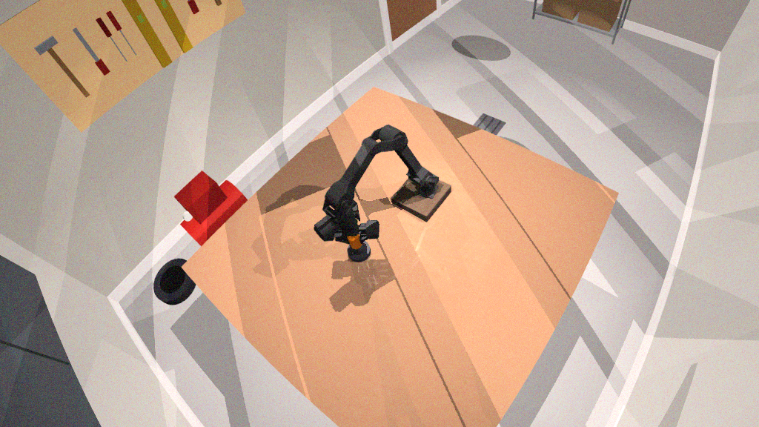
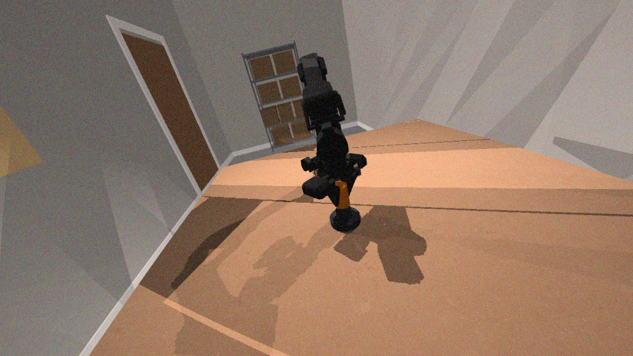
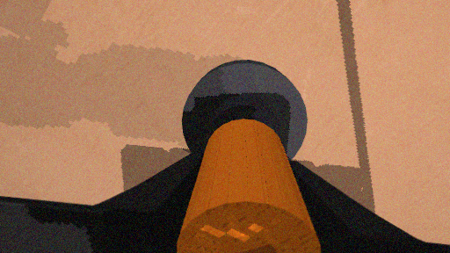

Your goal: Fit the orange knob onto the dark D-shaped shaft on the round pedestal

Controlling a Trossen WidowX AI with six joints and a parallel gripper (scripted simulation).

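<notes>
The dark round pedestal lies 40 mm below my gripper tip. Also, from my gripper tip: orange knob 20 mm above.
</notes>
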